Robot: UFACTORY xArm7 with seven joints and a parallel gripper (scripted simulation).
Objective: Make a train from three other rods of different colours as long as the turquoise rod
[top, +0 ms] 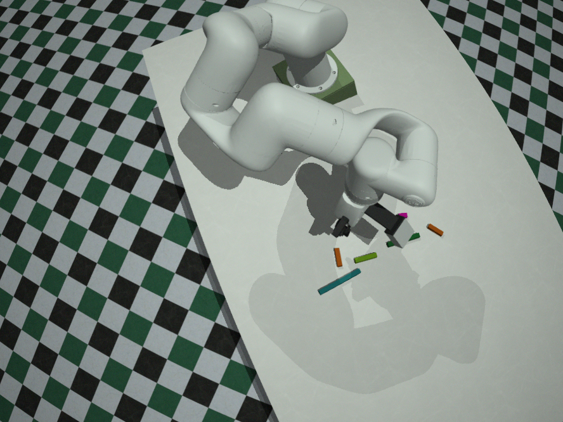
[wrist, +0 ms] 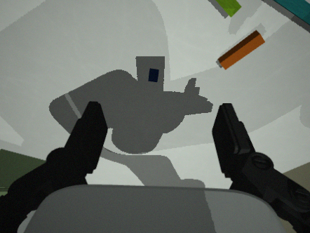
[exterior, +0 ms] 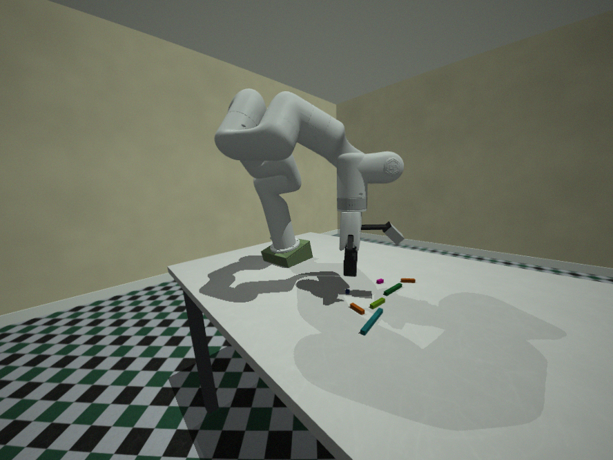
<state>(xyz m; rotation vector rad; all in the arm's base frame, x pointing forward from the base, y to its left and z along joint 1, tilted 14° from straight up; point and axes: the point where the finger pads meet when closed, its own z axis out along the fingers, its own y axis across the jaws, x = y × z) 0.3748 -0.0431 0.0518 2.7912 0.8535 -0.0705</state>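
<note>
Right now my hand is 1 cm past the blue rod and 8 cm above it. Also, from my hand: magenta rod (2 cm ahead, 12 cm to the left, 8 cm below); then orange rod (6 cm ahead, 5 cm to the right, 8 cm below); then lime rod (8 cm ahead, 1 cm to the left, 8 cm below).
</note>
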